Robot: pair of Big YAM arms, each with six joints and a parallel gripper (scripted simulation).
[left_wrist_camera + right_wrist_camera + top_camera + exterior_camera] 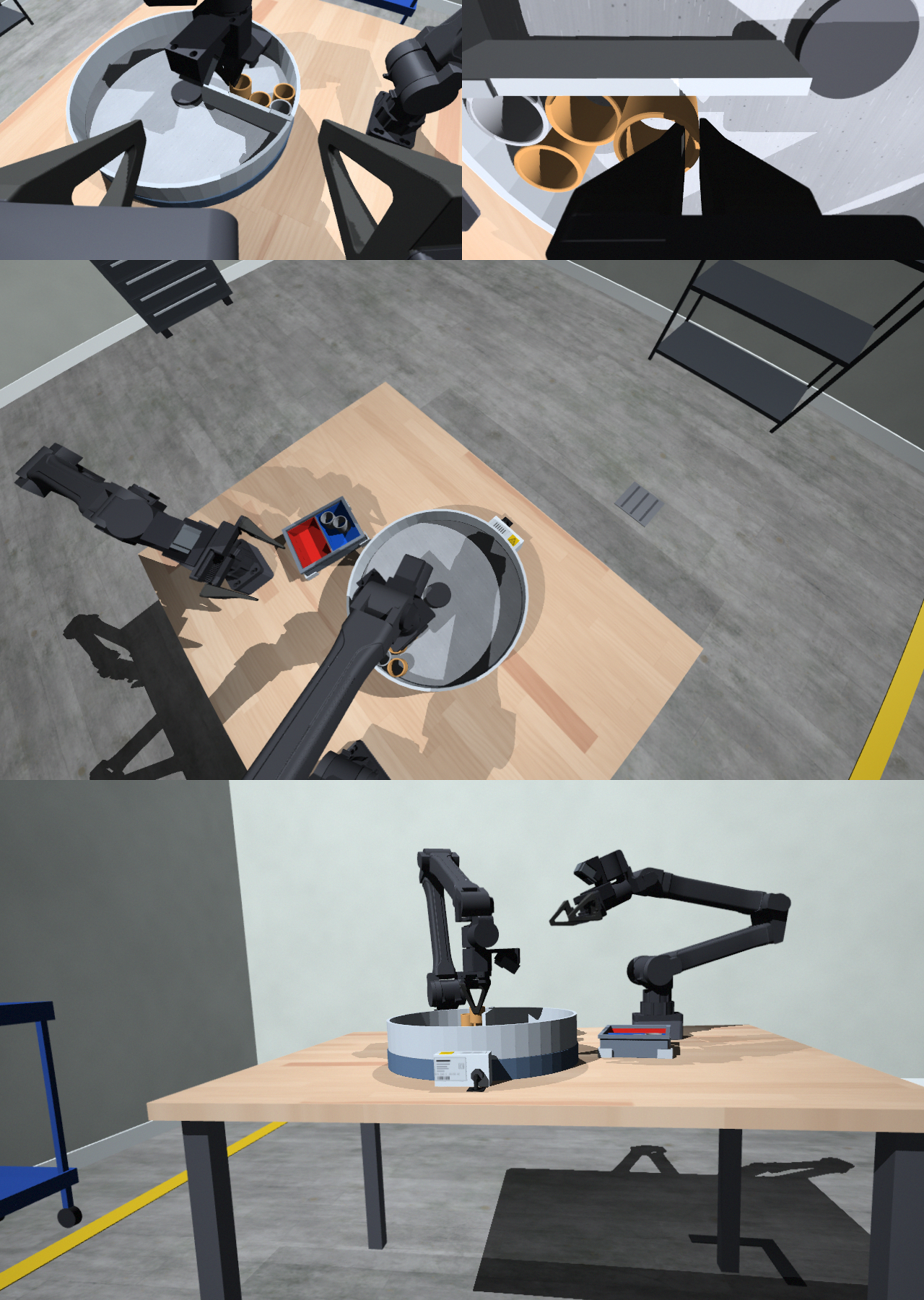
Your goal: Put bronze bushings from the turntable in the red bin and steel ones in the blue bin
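My right hand is 370 mm to the right of the red bin, 100 mm past it and 90 mm above it. From my right hand the other things lie so: blue bin (360 mm to the left, 90 mm below, 20 mm behind); then grey tray (360 mm to the left, 80 mm below, 60 mm behind).
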